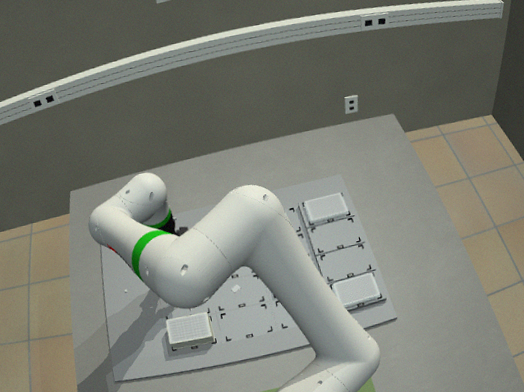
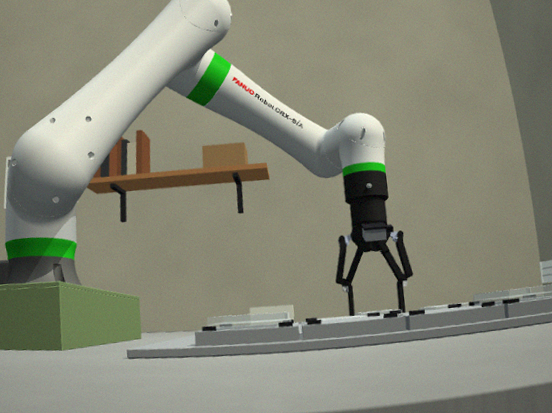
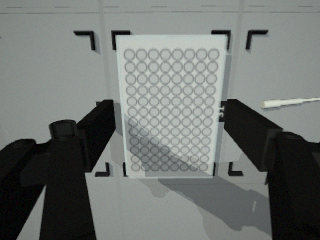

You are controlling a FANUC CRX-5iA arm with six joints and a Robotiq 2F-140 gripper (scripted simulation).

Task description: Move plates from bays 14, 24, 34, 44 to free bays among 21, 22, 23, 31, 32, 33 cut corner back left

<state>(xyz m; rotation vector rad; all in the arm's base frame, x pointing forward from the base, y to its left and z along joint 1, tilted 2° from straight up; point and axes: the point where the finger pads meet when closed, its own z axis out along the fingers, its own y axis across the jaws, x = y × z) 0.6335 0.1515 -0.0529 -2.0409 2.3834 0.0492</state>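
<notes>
Right now the sealed 96-well plate is 20 mm below my hand. From my hand the other things lie so: thin white stick (110 mm behind, 30 mm below, 10 mm to the left); sealed deep-well block (210 mm behind, 30 mm to the left, 10 mm below); white scrap (140 mm to the right, 110 mm behind, 30 mm below).
</notes>
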